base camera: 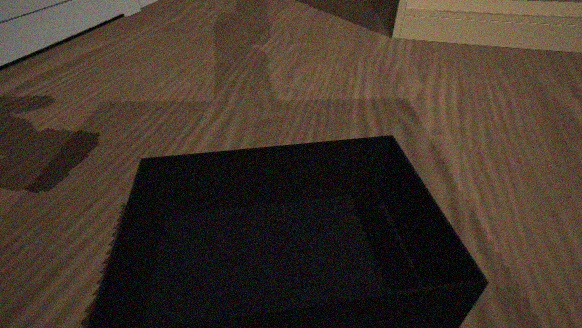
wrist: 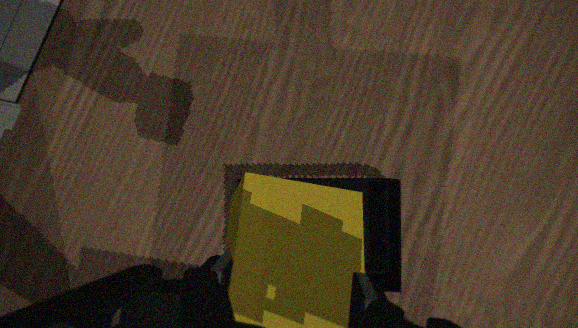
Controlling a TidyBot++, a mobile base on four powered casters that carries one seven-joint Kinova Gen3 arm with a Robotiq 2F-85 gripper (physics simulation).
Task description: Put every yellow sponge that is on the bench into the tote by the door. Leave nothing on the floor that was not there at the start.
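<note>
A yellow sponge [wrist: 297, 250] fills the lower middle of the wrist view, partly in shadow. My gripper [wrist: 293, 278] is shut on it, with one finger at its left side and one at its right. The black tote [base camera: 434, 220] [wrist: 382, 230] stands on the floor. In the base camera view it is close in front, open at the top, and no sponge shows in it. In the wrist view the tote is below the sponge, which hides most of it. The gripper does not show in the base camera view. The bench does not show in either view.
A white door or panel [base camera: 60, 27] [wrist: 25, 35] is at the upper left. The base of a light wooden shelf unit [base camera: 490, 32] is at the upper right of the base camera view. Shadows, one shaped like the arm, lie on the wooden floor [base camera: 525, 150] [wrist: 500, 125].
</note>
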